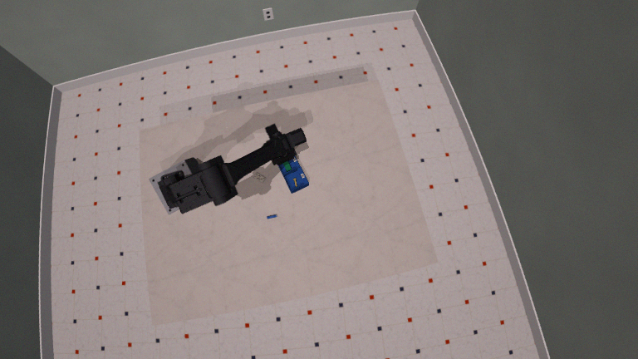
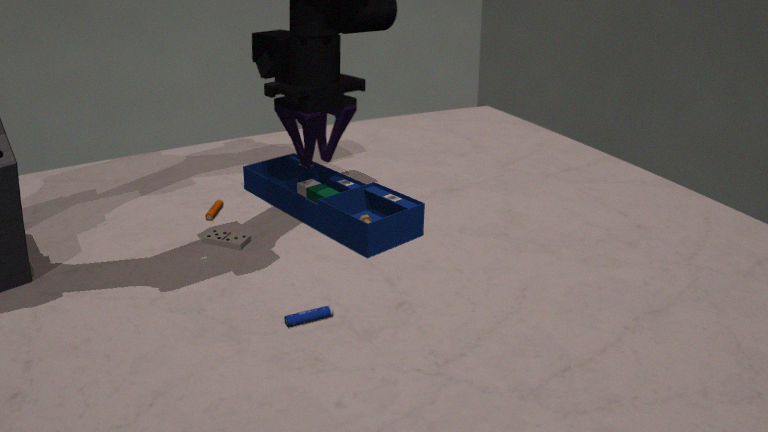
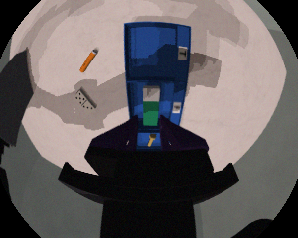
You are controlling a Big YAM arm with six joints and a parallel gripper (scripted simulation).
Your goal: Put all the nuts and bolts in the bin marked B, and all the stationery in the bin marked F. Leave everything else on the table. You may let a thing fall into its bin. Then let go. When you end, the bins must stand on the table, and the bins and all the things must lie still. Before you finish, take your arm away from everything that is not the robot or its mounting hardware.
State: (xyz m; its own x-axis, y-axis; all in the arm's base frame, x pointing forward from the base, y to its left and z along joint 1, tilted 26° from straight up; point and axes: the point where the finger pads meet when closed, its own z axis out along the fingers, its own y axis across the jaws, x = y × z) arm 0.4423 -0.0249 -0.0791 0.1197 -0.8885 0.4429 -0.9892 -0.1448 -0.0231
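Now: the green block 50 mm below my hand. The rest, counted from my hand: brass bolt (20 mm ahead, 90 mm to the right, 60 mm below); grey metal piece (10 mm to the left, 60 mm below); blue three-part bin (10 mm ahead, 50 mm below).
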